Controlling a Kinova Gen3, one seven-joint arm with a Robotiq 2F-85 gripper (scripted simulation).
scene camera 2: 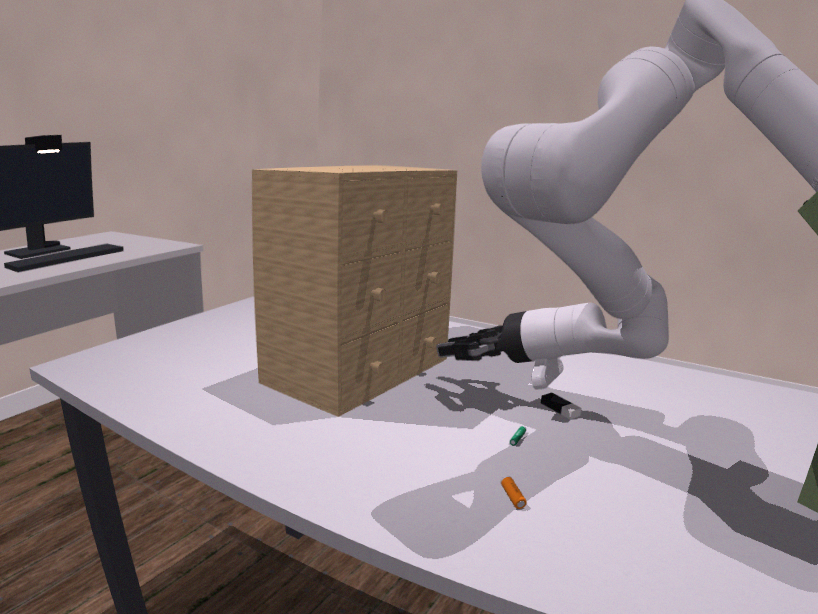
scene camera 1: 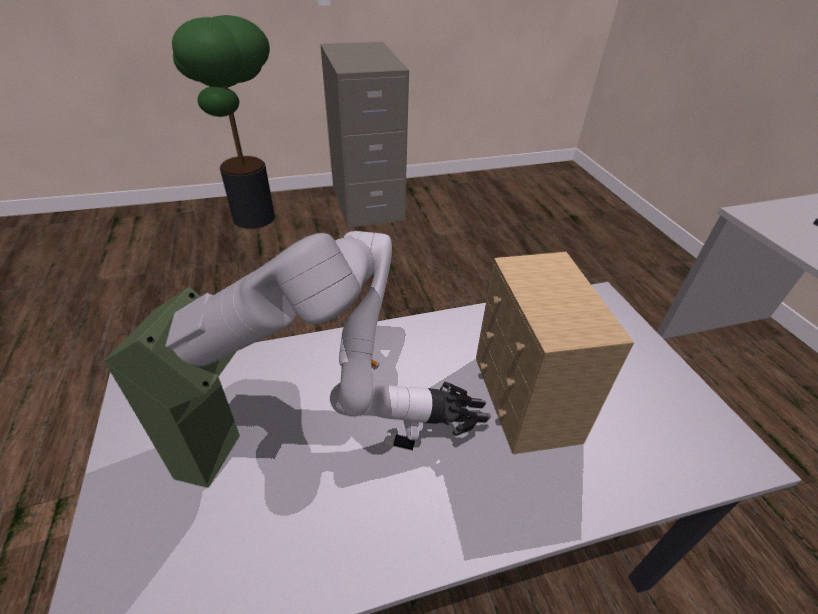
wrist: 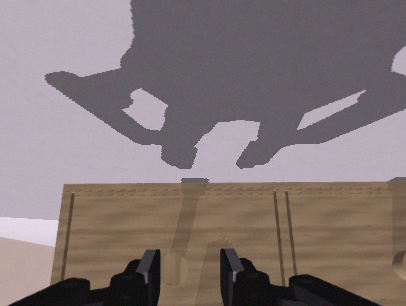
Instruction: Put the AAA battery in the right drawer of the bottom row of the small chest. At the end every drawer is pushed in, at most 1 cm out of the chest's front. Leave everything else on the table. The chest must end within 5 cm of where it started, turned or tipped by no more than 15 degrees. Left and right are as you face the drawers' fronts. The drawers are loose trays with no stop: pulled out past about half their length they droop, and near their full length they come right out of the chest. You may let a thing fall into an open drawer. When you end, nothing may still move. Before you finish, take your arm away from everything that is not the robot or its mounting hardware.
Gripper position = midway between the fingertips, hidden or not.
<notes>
In view: my gripper (scene camera 2: 444,347) and a wooden chest (scene camera 2: 296,216).
The wooden chest shows as well in scene camera 1 (scene camera 1: 584,346). My gripper shows as well in scene camera 1 (scene camera 1: 486,411) and in the wrist view (wrist: 190,268).
</notes>
